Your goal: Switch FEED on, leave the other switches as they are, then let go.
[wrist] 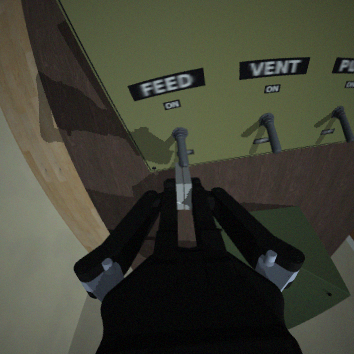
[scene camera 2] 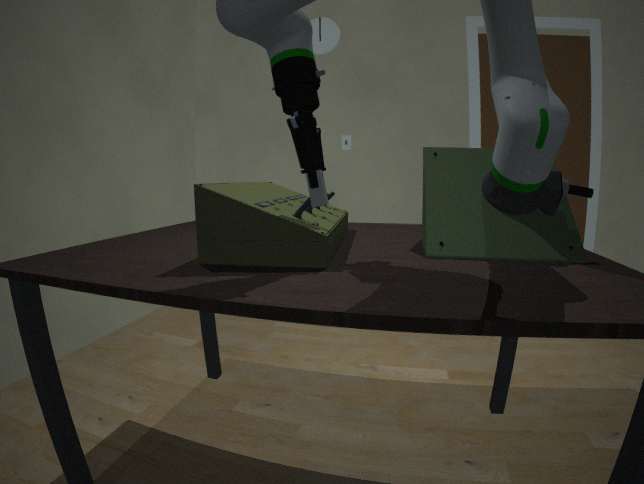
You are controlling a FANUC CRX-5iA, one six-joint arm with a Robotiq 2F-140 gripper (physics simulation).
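Places are measured from the arm's base along level axes (x ahead, y left, z up), in metres.
Where they show: gripper, fingertip midpoint: (wrist: 181,172) (scene camera 2: 320,206); arm's base, origin of the base link: (scene camera 2: 511,191).
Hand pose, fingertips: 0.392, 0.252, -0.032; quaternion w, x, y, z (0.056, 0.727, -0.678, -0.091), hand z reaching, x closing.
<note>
Things, the pixels of their centre, and the offset from my fingertips, as dx, dy, dz. "spot": a spot on its surface instead. Level surfaces: height alone.
- FEED switch lever, surface spot: (wrist: 182,149) spot: +0.037, +0.000, +0.005
- sloped green-yellow panel box, body centre: (wrist: 295,63) (scene camera 2: 286,220) +0.158, -0.154, -0.050
- VENT lever, body centre: (wrist: 272,135) +0.062, -0.116, -0.001
- third lever, body centre: (wrist: 345,126) +0.090, -0.233, -0.001
- dark wooden table, its level: dz -0.109
The FEED switch lever (wrist: 182,149) on the sloped green-yellow panel box (scene camera 2: 260,228) (wrist: 210,30) points down, away from its ON label, toward the panel's lower edge. The VENT lever (wrist: 271,134) and a third lever (wrist: 344,125), its label cut off, also point down. My gripper (scene camera 2: 320,205) (wrist: 181,172) is shut and empty. Its closed fingertips are at the tip of the FEED lever in the wrist view; whether they touch it I cannot tell. They partly hide the panel's lower edge.
The box stands on a dark wooden table (scene camera 2: 406,307). A green angled box (scene camera 2: 452,208) (wrist: 295,235) stands at the right of the table, with part of the robot arm (scene camera 2: 525,130) in front of it.
</note>
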